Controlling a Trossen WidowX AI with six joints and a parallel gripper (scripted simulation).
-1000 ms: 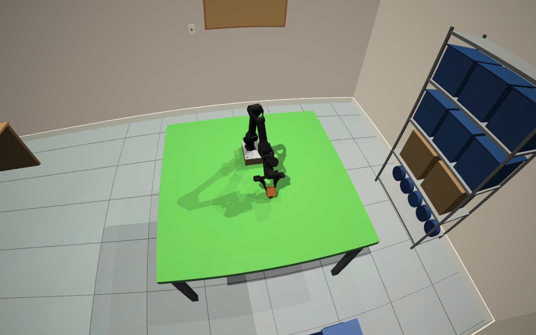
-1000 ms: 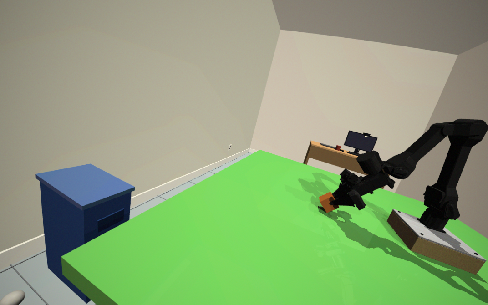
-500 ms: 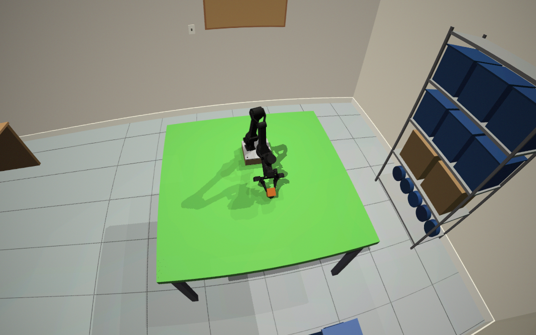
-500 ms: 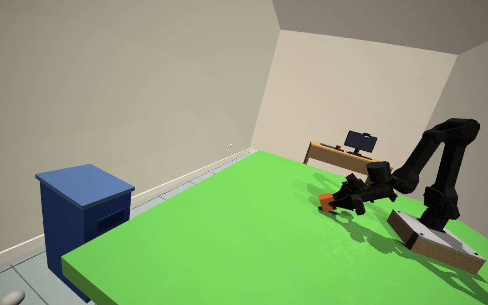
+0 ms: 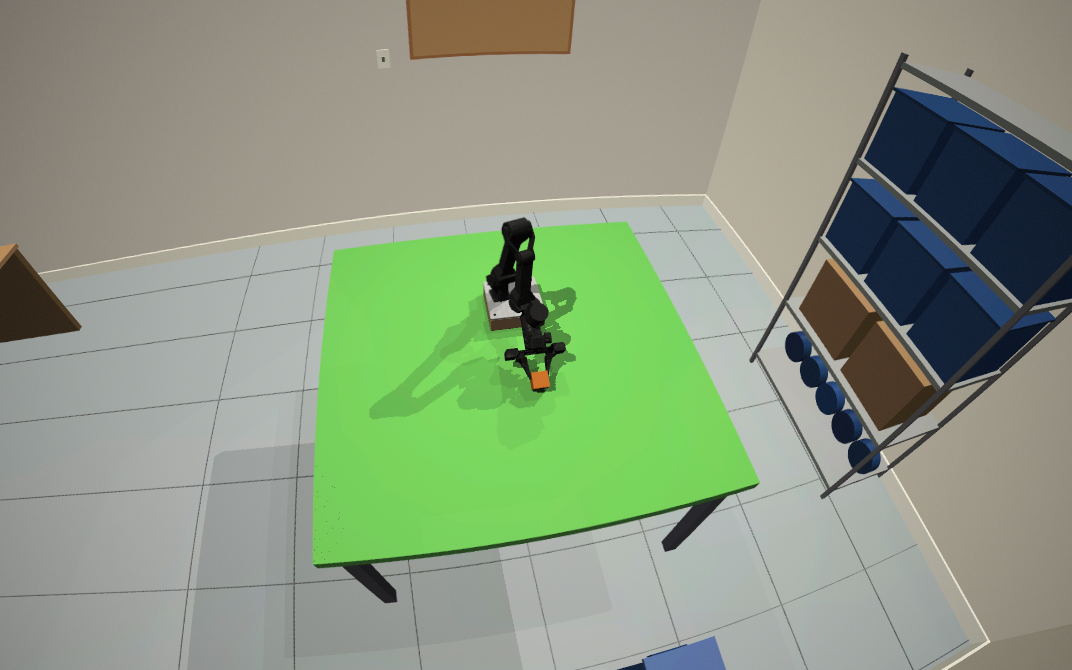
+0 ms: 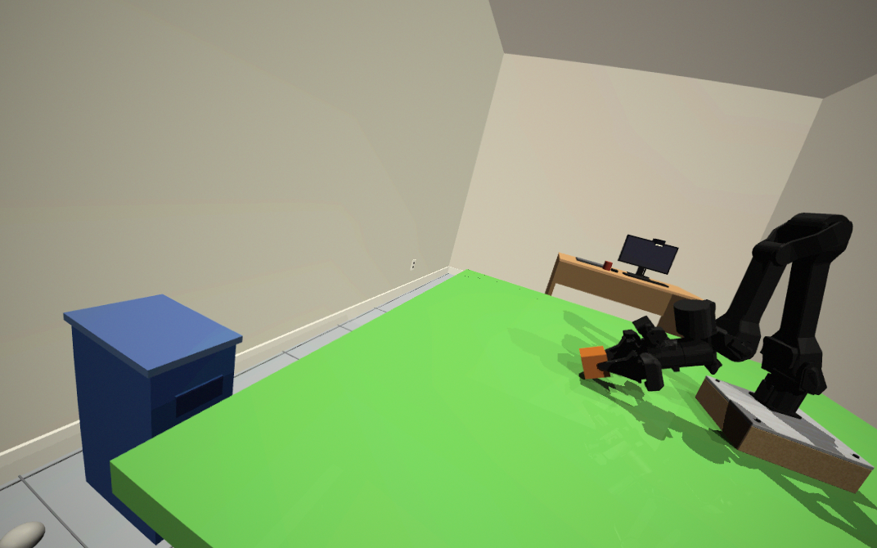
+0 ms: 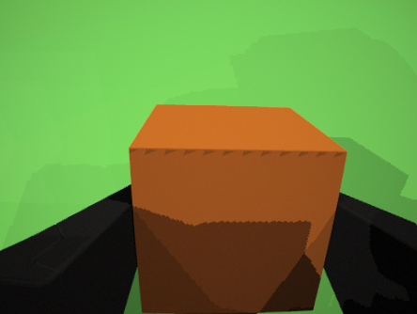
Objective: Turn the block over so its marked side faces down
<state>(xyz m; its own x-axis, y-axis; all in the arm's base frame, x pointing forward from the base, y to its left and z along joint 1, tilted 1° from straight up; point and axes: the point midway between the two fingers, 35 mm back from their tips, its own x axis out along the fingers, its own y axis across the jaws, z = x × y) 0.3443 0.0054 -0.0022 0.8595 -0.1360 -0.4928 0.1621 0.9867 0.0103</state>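
My gripper tip is now 2 cm above the orange block.
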